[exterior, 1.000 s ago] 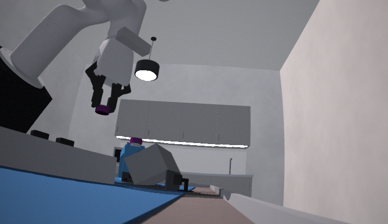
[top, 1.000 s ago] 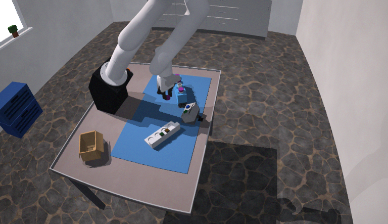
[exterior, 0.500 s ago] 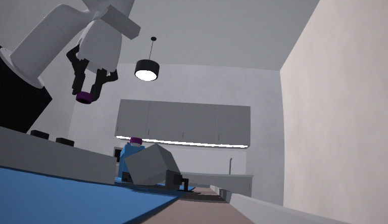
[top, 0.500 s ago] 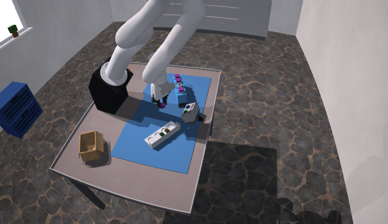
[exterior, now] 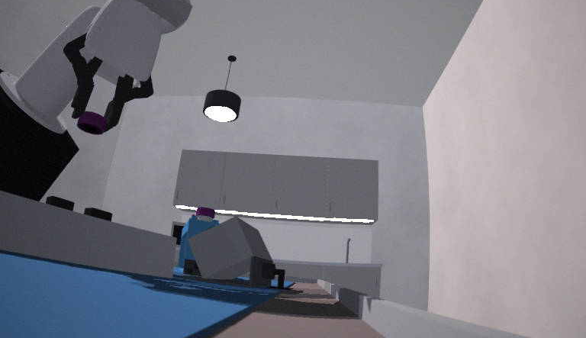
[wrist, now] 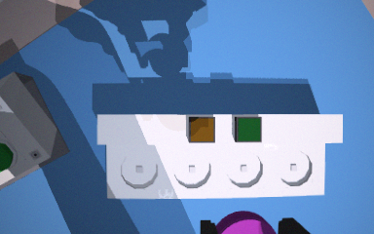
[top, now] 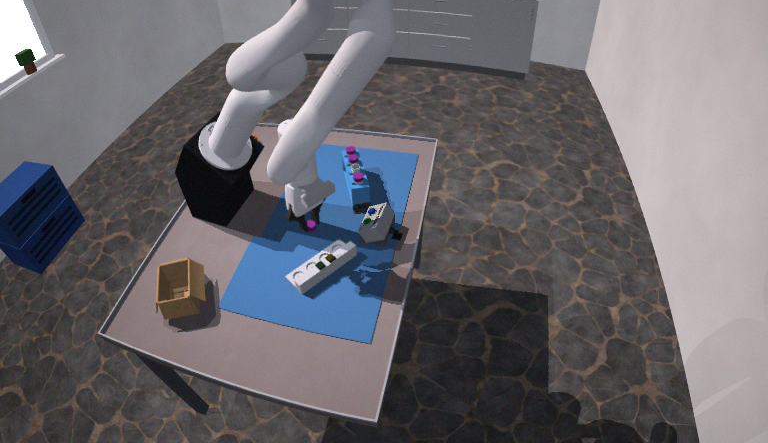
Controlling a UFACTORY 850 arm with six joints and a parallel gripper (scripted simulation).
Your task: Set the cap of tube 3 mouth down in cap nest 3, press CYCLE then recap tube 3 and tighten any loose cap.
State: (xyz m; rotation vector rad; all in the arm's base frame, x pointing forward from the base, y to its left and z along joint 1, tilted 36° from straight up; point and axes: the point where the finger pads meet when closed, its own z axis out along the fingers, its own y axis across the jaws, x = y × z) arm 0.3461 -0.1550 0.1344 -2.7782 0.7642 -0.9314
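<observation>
Right now my hand is 13 cm short of the blue key, 19 cm to the right of it and 11 cm above it. Also, from my hand: grey key housing (15 cm ahead, 16 cm to the left, 12 cm below); green key (13 cm ahead, 14 cm to the left, 11 cm below); magenta cap (2 cm below).
</observation>
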